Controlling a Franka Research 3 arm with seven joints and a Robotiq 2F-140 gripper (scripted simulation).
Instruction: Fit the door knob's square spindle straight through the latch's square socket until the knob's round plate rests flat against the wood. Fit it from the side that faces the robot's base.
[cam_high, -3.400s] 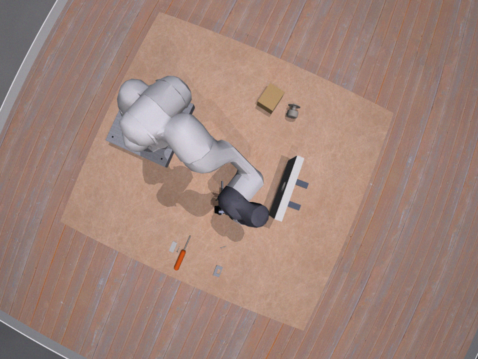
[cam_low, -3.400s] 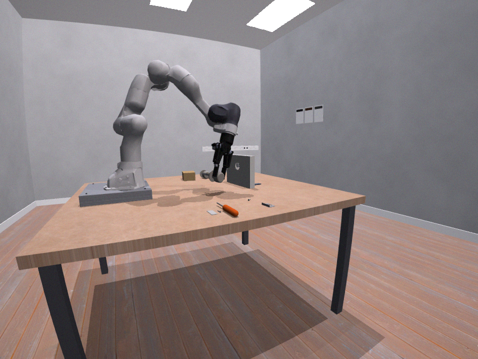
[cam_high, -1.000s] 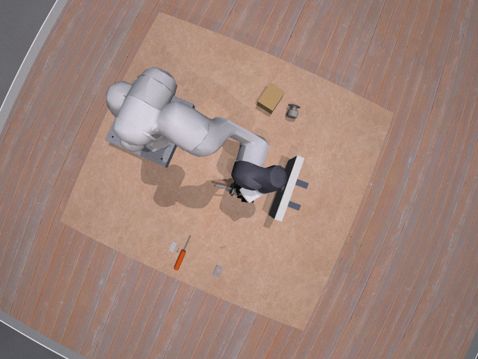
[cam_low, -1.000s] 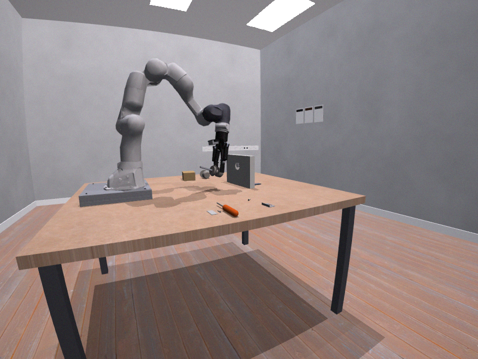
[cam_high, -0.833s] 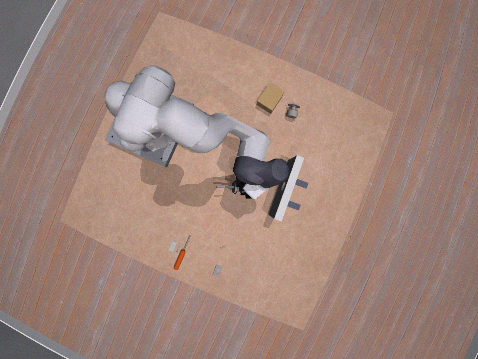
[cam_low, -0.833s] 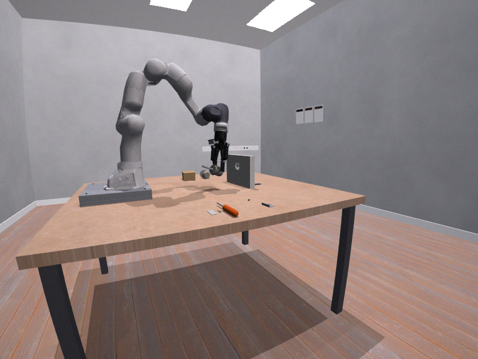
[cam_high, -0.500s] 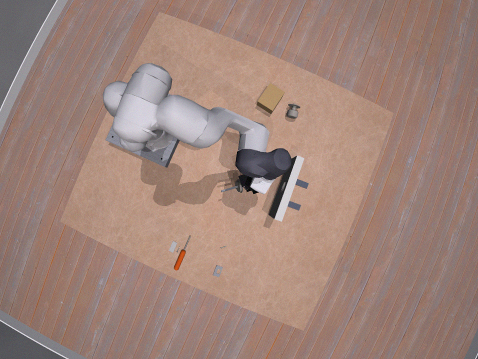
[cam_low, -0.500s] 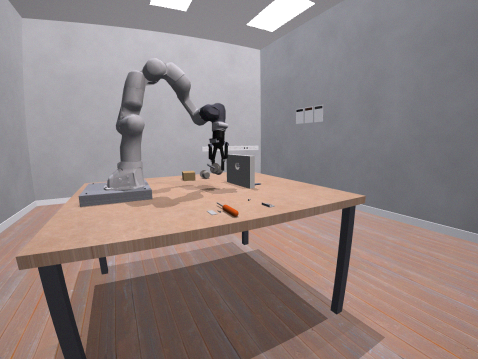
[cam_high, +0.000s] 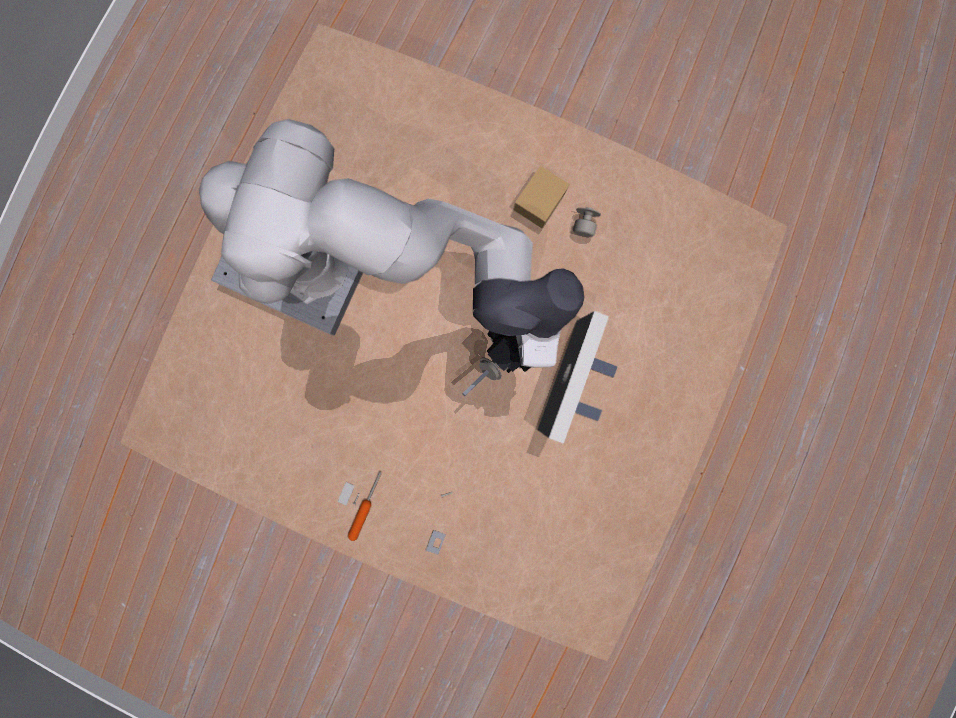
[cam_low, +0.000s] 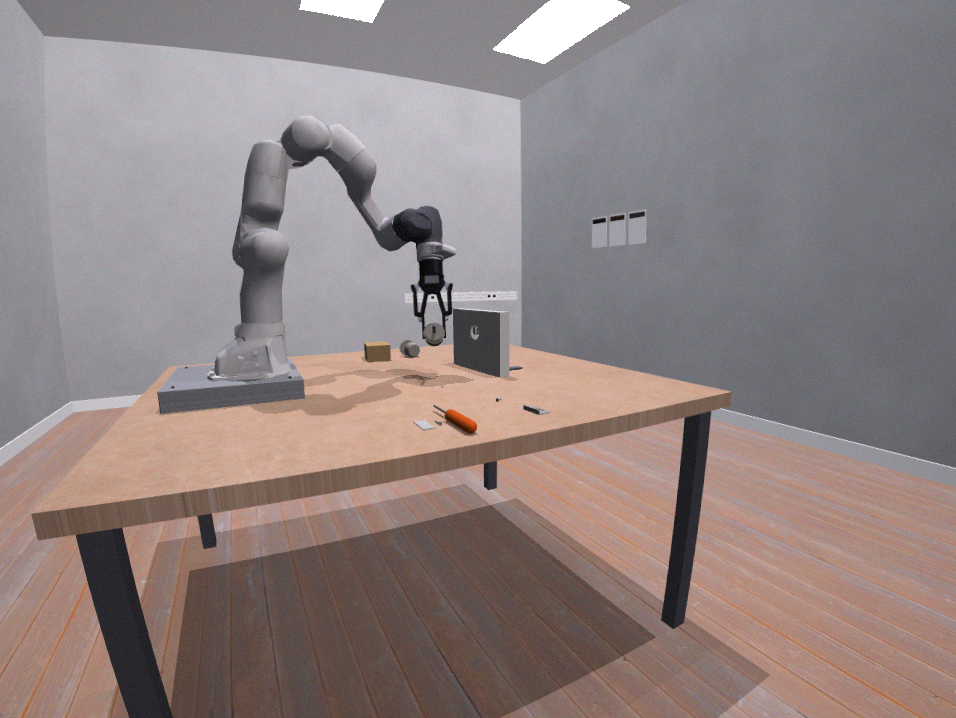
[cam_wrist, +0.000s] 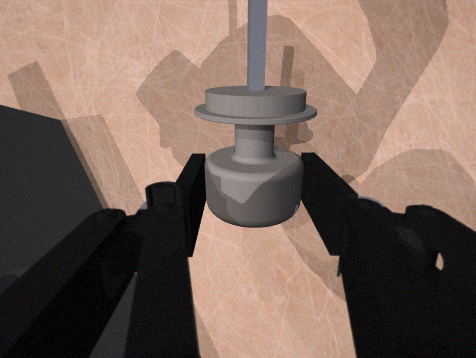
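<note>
Right now my hand is 17 cm short of the wood slab, 4 cm above it and 2 cm to the right of it.
</note>
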